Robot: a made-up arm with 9 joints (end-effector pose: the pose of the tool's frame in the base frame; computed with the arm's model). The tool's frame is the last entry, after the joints.
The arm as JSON. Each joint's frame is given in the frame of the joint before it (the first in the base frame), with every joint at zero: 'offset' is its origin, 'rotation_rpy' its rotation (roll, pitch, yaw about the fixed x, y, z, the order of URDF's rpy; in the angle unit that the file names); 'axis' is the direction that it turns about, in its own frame. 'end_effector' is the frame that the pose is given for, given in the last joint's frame.
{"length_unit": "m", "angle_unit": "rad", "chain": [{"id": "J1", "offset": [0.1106, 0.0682, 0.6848], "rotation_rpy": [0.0, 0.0, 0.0], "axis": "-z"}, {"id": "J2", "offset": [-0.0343, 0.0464, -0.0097], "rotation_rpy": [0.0, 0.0, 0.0], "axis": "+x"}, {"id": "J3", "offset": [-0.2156, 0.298, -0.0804], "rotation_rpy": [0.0, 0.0, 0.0], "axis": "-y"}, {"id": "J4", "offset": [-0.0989, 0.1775, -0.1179], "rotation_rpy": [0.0, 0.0, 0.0], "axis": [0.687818, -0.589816, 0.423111]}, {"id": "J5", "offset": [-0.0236, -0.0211, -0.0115], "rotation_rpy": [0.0, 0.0, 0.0], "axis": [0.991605, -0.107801, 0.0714]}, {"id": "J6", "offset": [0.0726, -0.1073, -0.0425], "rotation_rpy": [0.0, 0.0, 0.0], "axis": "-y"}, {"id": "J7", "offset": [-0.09, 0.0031, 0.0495], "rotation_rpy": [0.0, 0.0, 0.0], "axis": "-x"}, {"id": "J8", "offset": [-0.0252, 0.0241, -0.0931], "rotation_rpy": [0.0, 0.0, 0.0], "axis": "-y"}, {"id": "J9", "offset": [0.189, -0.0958, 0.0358], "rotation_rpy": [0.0, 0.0, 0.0], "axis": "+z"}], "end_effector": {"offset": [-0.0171, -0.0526, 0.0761], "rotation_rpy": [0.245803, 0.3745, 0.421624]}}
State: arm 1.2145 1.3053 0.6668 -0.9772 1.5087 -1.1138 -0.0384 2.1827 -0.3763
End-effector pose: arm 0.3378 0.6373 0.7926 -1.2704 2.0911 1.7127
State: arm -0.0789 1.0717 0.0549 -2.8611 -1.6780 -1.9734 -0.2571 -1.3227 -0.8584
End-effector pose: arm -0.1735 0.6369 0.9840 0.6523 1.0178 1.7403
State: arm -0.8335 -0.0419 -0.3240 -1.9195 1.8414 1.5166 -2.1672 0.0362 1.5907
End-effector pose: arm -0.4344 0.0360 0.5811 -0.2089 -2.0820 2.3358
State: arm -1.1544 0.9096 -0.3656 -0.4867 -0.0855 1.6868 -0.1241 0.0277 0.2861
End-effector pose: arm -0.2519 -0.1926 0.8585 0.7179 -0.5393 1.6627
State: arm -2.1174 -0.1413 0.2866 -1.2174 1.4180 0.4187 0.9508 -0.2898 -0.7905
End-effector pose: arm 0.0775 -0.4196 0.3966 -0.0915 0.0401 0.7006
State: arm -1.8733 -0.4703 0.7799 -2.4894 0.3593 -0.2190 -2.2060 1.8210 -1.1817
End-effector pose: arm -0.3507 -0.3779 0.1862 2.4362 -1.2695 -0.8225
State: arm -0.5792 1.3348 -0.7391 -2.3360 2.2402 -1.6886 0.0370 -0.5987 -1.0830
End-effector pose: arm -0.5002 -0.0575 1.0375 0.5790 -2.4803 -0.2586
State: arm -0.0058 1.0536 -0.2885 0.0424 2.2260 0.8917 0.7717 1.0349 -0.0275
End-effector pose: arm -0.4658 0.5976 1.0278 1.7318 -0.0773 -1.5250
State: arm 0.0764 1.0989 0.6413 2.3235 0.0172 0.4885 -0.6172 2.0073 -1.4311
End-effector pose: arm 0.0720 0.6777 1.2152 -0.5382 -0.0981 -0.6877
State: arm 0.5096 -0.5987 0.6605 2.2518 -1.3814 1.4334 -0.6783 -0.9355 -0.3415
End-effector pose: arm 0.0217 0.4601 0.4361 -0.7507 -1.4635 1.1319
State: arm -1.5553 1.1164 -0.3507 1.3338 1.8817 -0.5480 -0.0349 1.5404 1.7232
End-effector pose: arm -0.5785 -0.1475 1.0350 2.4716 -0.5139 -0.6110
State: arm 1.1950 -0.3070 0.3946 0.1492 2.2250 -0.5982 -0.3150 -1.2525 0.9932
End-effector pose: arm 0.6349 0.6637 0.2877 0.6878 -0.1586 2.7239
